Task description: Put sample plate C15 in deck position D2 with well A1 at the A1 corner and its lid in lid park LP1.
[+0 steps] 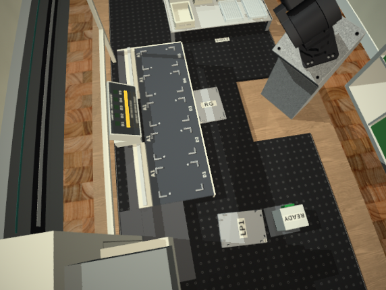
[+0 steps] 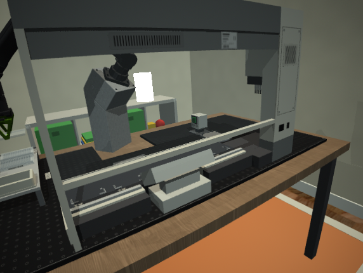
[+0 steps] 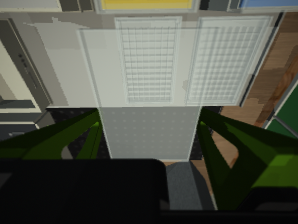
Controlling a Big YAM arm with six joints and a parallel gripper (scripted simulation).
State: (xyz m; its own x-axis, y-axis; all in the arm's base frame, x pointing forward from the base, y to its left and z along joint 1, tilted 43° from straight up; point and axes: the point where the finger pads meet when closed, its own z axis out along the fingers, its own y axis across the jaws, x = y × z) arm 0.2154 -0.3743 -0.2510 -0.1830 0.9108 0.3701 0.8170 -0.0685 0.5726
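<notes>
The sample plate is 12 cm below my hand. From my hand the other things lie so: shelf: 7 cm ahead, 6 cm to the right, 13 cm below; then clear plate lid: right at my hand; then shelf label: 3 cm ahead, 10 cm to the left, 18 cm below.
</notes>
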